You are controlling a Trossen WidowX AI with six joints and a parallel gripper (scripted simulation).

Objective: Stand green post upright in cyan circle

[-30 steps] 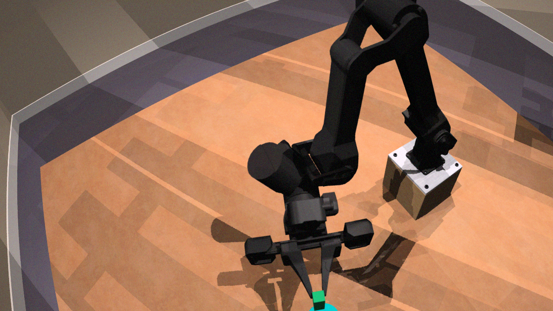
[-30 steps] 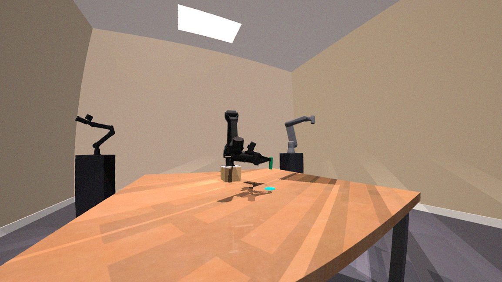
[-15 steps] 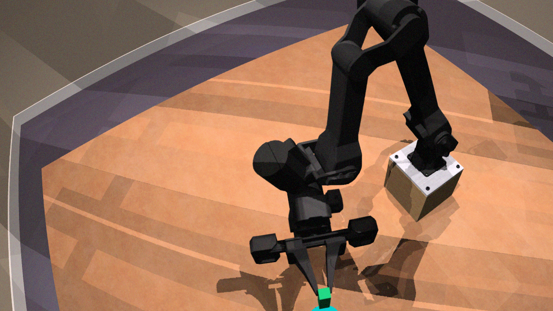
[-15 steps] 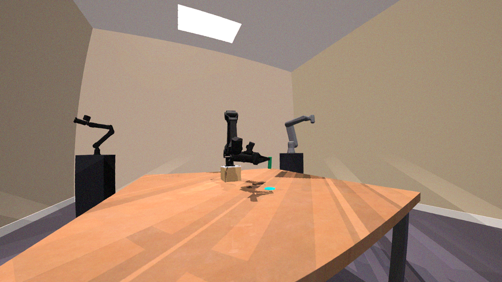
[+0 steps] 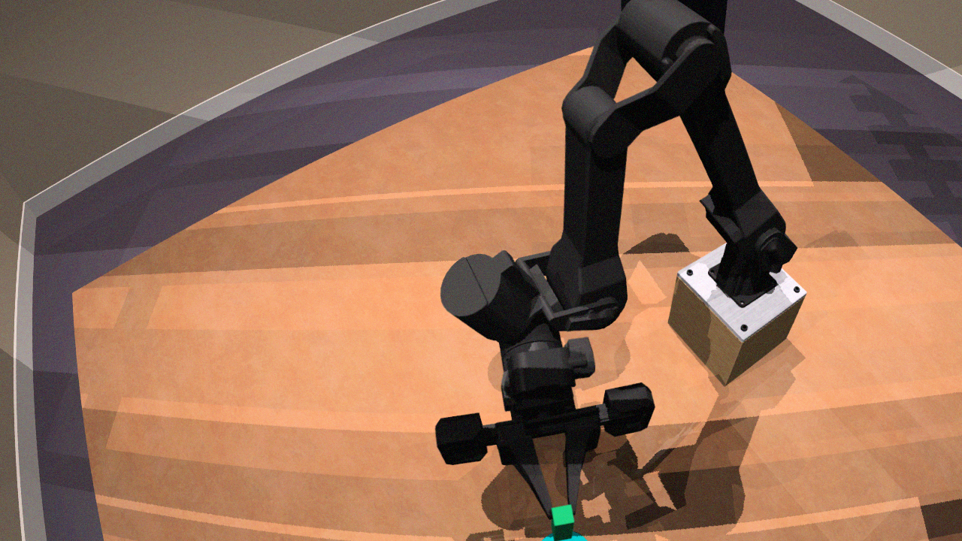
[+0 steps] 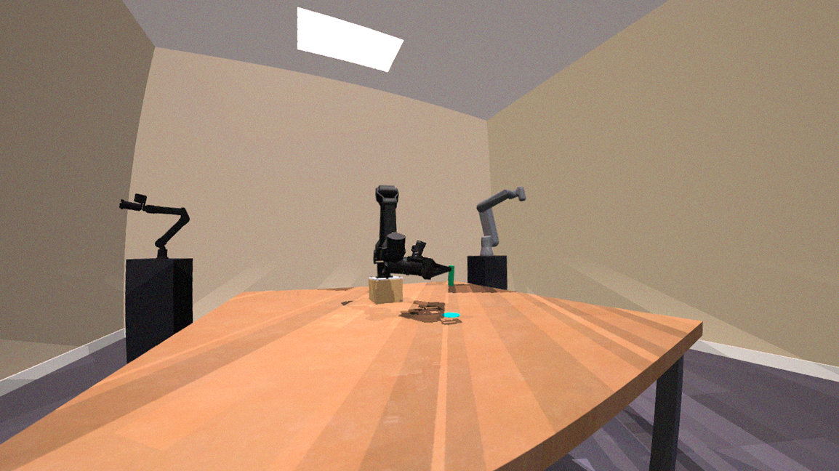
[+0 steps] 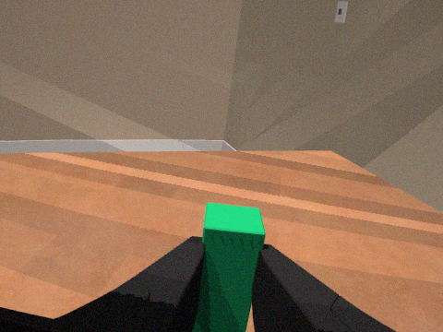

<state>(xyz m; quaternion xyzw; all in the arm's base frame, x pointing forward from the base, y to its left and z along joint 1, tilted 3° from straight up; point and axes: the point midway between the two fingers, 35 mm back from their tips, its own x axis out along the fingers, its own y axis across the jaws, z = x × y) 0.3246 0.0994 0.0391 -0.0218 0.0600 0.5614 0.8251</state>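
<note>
Right now the cyan circle is 15 cm below my gripper tip. Also, from my gripper tip: green post: 2 cm below.
</note>
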